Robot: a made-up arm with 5 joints.
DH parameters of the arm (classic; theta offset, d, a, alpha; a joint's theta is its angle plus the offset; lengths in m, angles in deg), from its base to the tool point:
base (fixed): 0 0.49 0.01 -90
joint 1: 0 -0.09 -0.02 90
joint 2: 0 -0.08 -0.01 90
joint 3: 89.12 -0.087 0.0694 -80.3
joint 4: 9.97 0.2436 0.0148 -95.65
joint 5: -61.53 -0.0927 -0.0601 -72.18
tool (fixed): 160.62 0.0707 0 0
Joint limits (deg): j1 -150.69..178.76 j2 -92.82..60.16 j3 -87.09..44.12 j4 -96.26..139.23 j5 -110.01..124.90
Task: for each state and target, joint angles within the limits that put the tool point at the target. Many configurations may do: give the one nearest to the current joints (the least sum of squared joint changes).
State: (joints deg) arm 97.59 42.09 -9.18 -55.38 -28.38
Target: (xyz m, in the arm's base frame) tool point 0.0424 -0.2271 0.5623
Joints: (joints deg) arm 93.86 50.68 -18.40 -57.51 -16.92
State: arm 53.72 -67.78 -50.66 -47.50 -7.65
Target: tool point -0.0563 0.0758 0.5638
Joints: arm 46.73 -82.88 -5.02 -60.20 -31.08
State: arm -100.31 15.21 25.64 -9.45 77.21
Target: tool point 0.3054 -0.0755 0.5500
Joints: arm -136.32 -3.25 44.12 -30.21 96.01
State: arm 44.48 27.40 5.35 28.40 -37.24
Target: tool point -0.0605 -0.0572 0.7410
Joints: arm 48.43 9.58 -1.12 37.08 -38.26
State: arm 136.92 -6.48 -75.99 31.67 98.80
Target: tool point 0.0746 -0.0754 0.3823
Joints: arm 117.52 30.20 -83.64 50.91 71.29
